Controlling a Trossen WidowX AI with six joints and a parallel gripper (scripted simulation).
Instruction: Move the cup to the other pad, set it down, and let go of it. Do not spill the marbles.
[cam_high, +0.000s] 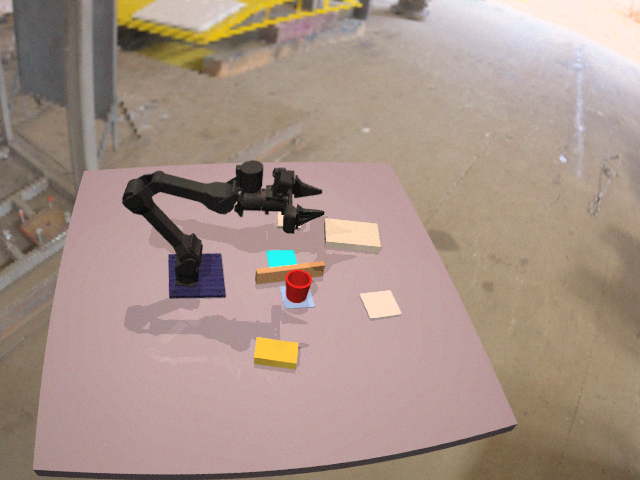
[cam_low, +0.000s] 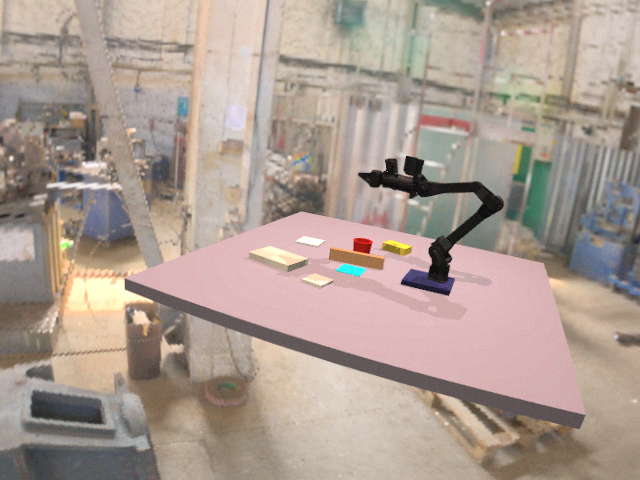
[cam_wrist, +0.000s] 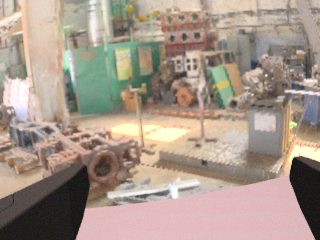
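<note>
Right now my gripper tip is 29 cm above the red cup, 3 cm past it and 2 cm to the left of it. Round my gripper tip: wooden bar 32 cm below, 6 cm to the left, 5 cm behind; blue marble 32 cm below, 4 cm behind, 2 cm to the right; green marble 32 cm below, 3 cm to the right, 3 cm behind.
</note>
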